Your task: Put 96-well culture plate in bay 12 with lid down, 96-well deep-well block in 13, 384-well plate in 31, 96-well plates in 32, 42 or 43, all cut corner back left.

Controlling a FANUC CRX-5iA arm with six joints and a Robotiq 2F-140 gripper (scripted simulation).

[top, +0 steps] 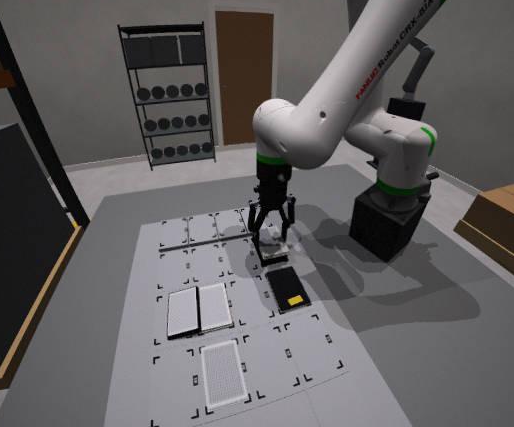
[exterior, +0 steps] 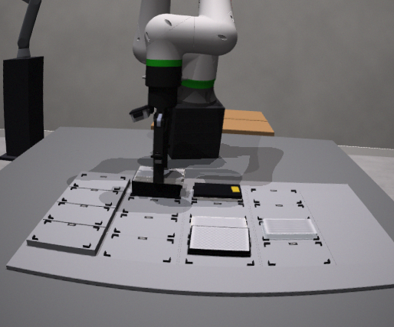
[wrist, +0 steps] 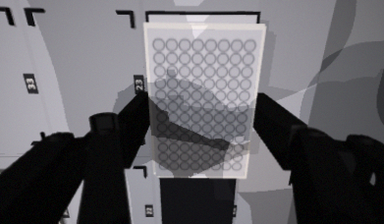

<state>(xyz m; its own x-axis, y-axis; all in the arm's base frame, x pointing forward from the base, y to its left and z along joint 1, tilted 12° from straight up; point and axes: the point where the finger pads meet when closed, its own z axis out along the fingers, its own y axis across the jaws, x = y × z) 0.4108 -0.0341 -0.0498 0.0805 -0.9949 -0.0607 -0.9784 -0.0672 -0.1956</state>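
My hand is 5 cm above the deep-well block and 1 cm to the left of it. The rest, counted from my hand: 384-well plate 34 cm to the left, 19 cm ahead, 6 cm below; black-rimmed 96-well plate 28 cm ahead, 18 cm to the left, 6 cm below.
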